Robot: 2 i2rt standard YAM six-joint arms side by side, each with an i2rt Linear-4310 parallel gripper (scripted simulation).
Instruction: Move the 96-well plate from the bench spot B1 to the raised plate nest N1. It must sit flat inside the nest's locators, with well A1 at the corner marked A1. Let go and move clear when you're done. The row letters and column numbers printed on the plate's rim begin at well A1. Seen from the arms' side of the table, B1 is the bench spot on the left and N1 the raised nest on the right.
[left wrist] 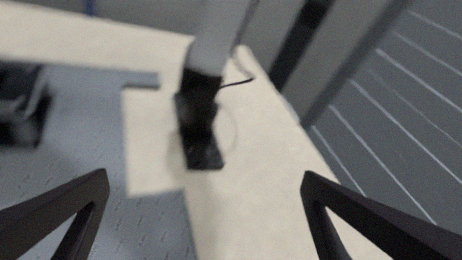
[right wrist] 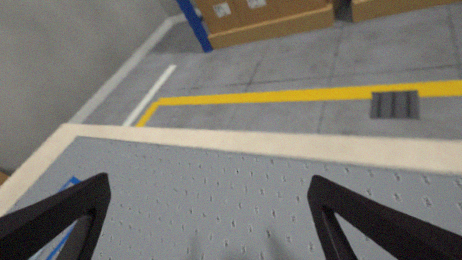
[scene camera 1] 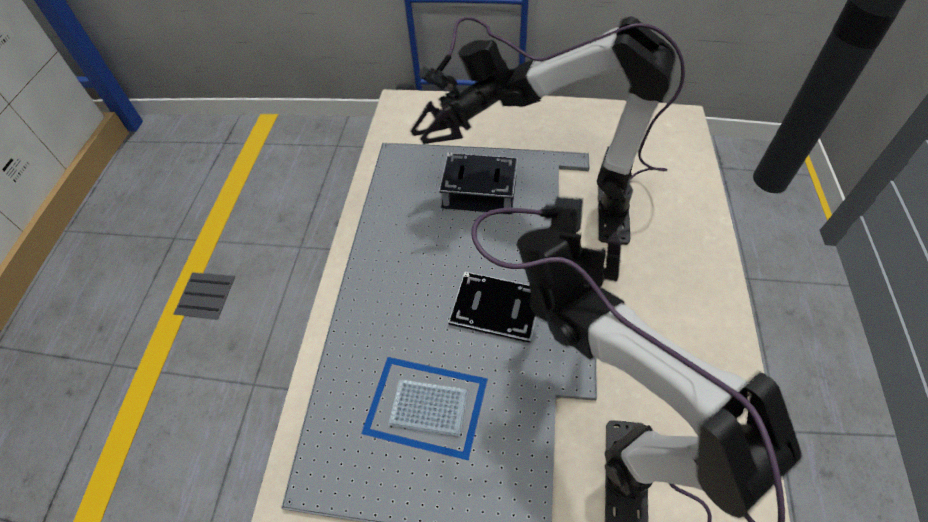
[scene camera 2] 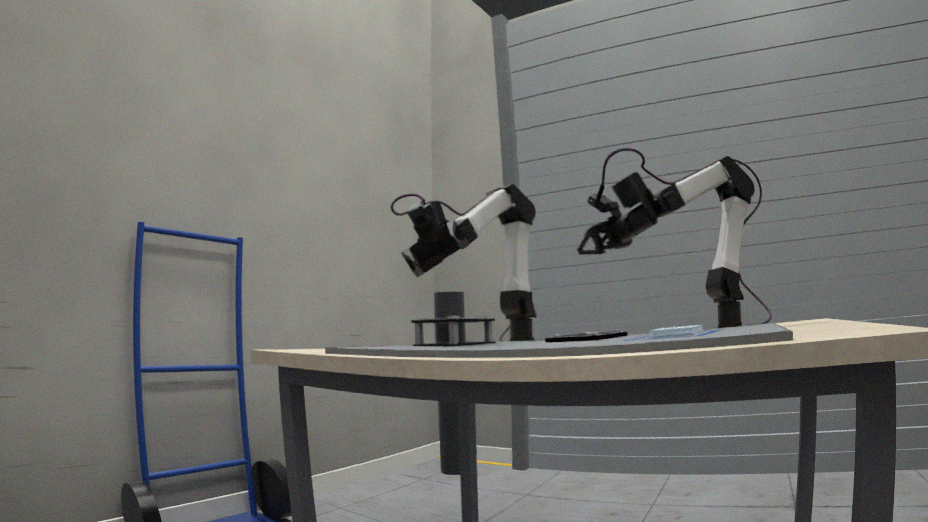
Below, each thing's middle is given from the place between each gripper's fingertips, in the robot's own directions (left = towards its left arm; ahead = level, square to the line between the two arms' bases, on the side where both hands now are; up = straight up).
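I see the clear 96-well plate (scene camera 1: 403, 404) 210 mm below my left hand (scene camera 2: 589, 249), and it is also 240 mm ahead of that hand and 250 mm to the left of it. The raised nest N1 (scene camera 1: 478, 177) is 270 mm to the right of my left hand, 200 mm ahead of it and 160 mm below it, while the low black nest (scene camera 1: 494, 312) is 210 mm below that same hand, 140 mm ahead of it and 30 mm to the left of it.
For my right hand (scene camera 1: 417, 137), the clear 96-well plate is 48 cm to the left of it, 7 cm behind it and 19 cm below it. I find the raised nest N1 4 cm to the right of my right hand, 11 cm behind it and 14 cm below it. The low black nest is 17 cm behind my right hand, 19 cm below it and 27 cm to the left of it.
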